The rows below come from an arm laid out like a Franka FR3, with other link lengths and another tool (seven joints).
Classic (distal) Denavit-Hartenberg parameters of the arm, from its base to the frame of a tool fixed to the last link. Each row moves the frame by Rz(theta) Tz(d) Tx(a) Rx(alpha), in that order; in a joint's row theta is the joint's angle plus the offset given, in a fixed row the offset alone. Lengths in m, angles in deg.
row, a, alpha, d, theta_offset
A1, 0, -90, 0.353, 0
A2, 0, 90, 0, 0
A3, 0.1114, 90, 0.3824, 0
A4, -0.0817, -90, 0, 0
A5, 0, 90, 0.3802, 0
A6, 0.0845, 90, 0, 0
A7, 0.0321, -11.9, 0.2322, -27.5
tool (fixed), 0, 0, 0.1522, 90
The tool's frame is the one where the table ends.
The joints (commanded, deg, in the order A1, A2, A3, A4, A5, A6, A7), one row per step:
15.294 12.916 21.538 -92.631 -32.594 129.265 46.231
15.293 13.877 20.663 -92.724 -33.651 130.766 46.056
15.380 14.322 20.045 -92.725 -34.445 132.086 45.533
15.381 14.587 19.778 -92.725 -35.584 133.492 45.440
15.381 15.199 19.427 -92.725 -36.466 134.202 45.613
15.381 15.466 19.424 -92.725 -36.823 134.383 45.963
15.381 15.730 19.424 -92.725 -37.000 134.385 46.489
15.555 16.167 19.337 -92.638 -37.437 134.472 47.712
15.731 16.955 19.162 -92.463 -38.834 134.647 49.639
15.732 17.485 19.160 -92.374 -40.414 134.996 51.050
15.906 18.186 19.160 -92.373 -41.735 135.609 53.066
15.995 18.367 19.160 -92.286 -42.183 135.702 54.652
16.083 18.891 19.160 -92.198 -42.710 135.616 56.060
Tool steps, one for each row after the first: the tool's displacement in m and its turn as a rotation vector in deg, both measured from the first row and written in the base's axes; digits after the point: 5 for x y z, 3 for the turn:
0.01233 -0.00557 -0.00765 -0.469 -0.607 0.259
0.02103 -0.00664 -0.00778 -0.821 -1.486 1.003
0.02861 -0.00475 -0.00389 -1.018 -2.764 1.806
0.03480 -0.00717 -0.00872 -1.407 -3.123 1.939
0.03619 -0.00704 -0.01133 -1.431 -3.179 1.854
0.03677 -0.00766 -0.01502 -1.323 -3.032 1.491
0.03795 -0.00729 -0.01954 -0.968 -3.008 0.773
0.04241 -0.00942 -0.02602 -0.943 -3.334 -0.237
0.04706 -0.01073 -0.02829 -1.166 -4.025 -0.664
0.05009 -0.00807 -0.03404 -0.730 -4.499 -1.313
0.05090 -0.00790 -0.03459 -0.045 -4.748 -2.290
0.05177 -0.00865 -0.04090 0.256 -4.622 -3.183

